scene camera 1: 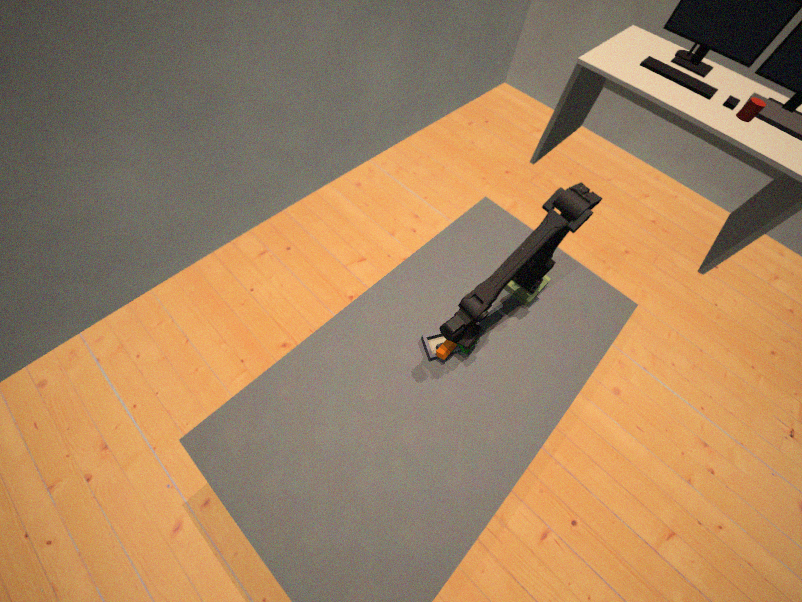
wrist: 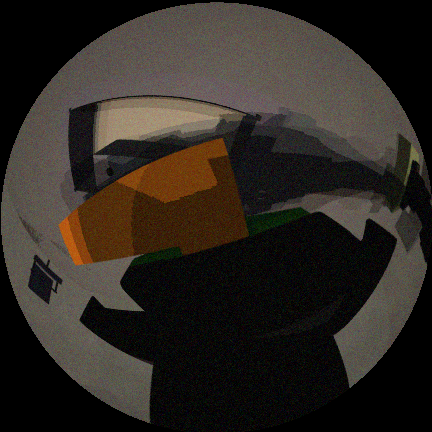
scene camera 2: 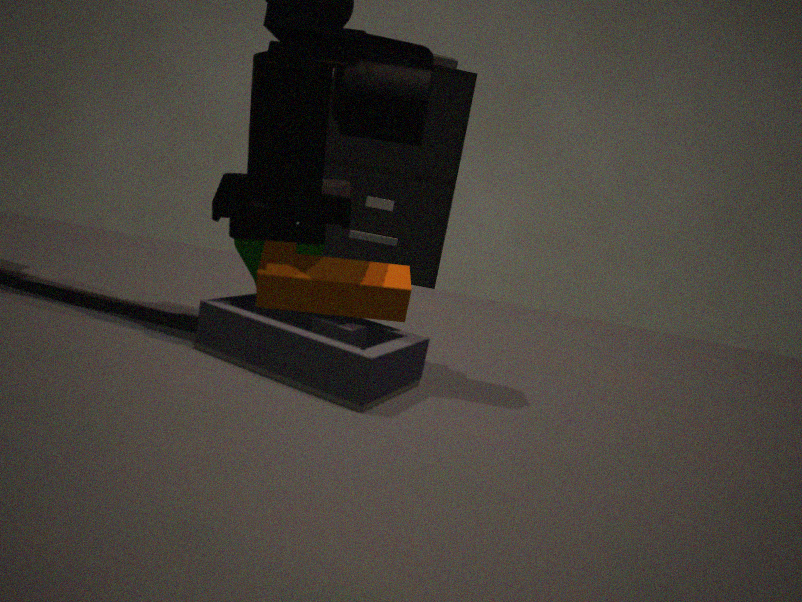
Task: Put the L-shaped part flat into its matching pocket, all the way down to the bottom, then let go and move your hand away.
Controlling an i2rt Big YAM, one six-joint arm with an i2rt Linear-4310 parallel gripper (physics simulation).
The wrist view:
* my gripper: 223, 228
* orange L-shaped part: 189, 198, gripped by my gripper
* dark grey pocket block: 108, 129, touched by my gripper
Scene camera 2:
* my gripper: 278, 303
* orange L-shaped part: 285, 280
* dark grey pocket block: 356, 363
